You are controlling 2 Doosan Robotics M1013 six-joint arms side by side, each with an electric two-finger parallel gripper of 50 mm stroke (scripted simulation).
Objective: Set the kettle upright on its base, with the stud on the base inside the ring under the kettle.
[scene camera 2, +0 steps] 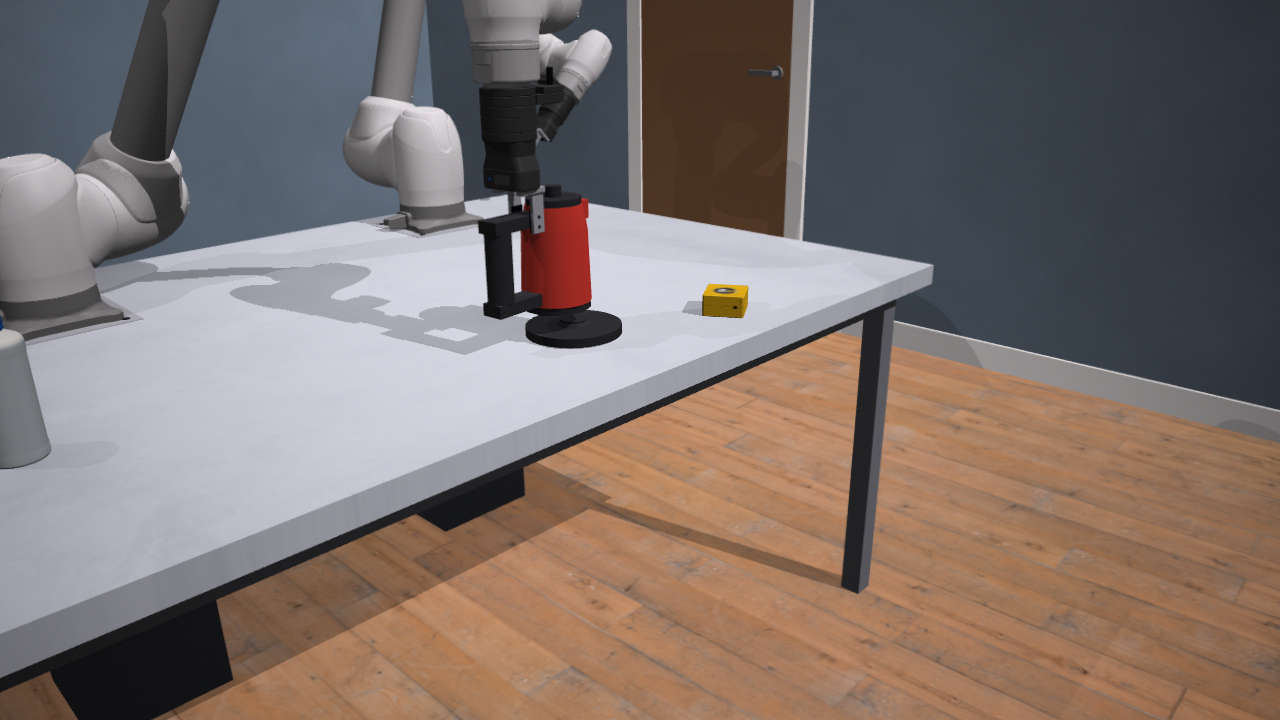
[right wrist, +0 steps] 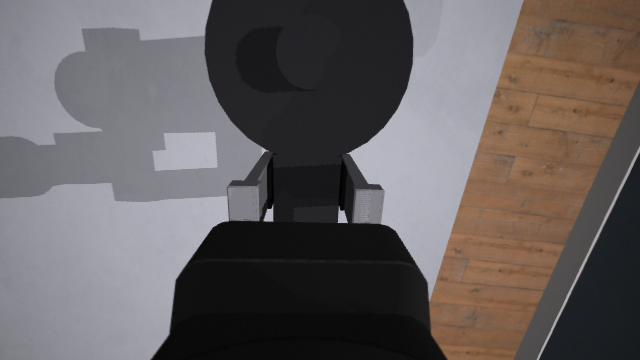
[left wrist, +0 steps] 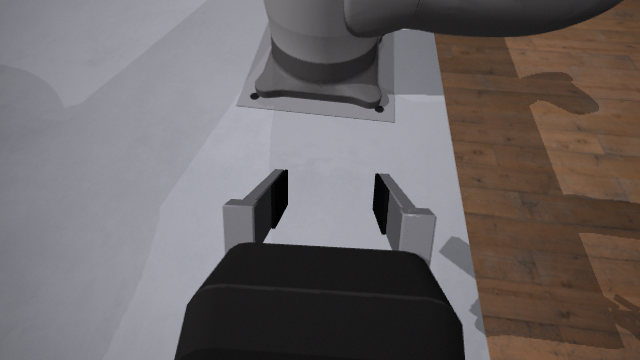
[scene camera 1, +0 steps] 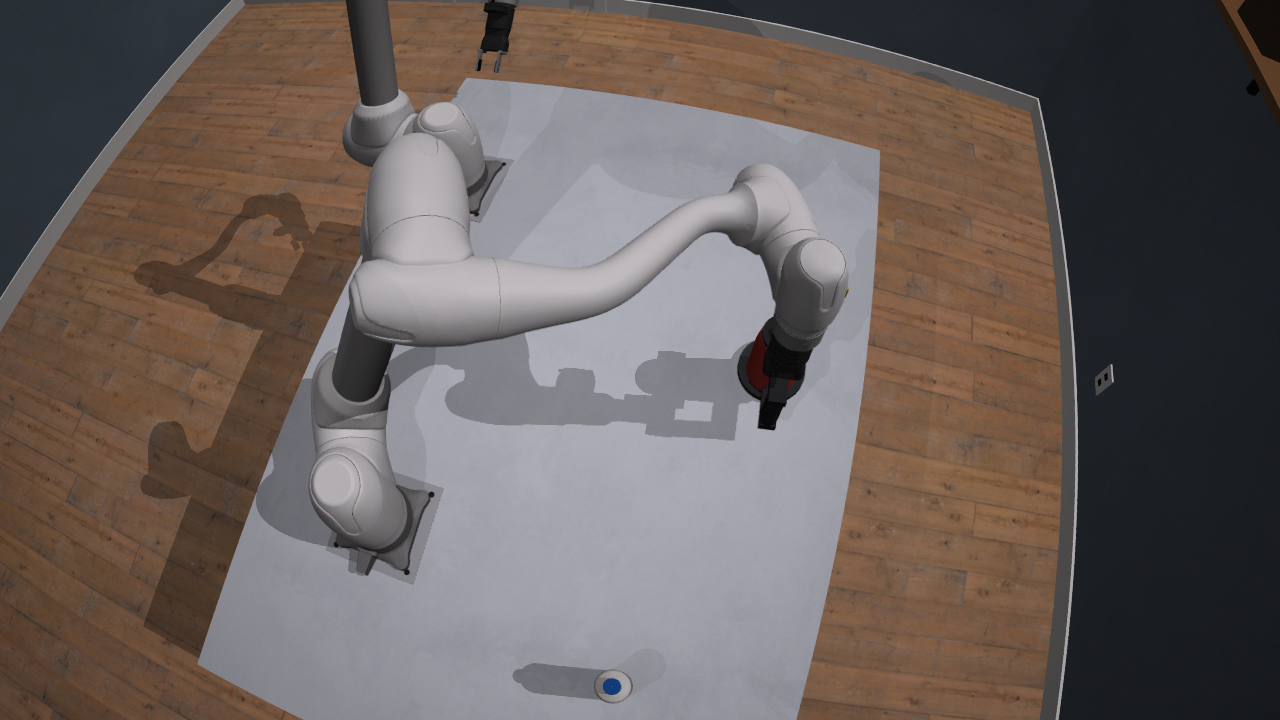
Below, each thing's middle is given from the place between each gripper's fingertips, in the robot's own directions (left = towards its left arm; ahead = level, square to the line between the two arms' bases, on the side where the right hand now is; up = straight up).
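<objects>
The round black base (scene camera 2: pixel 590 328) is 18 cm below my right hand (scene camera 2: pixel 526 231), 1 cm ahead of it and 8 cm to the left of it.
My left gripper (scene camera 1: pixel 486 71) is 150 mm above the round black base, 770 mm short of it and 820 mm to the left of it.
</objects>
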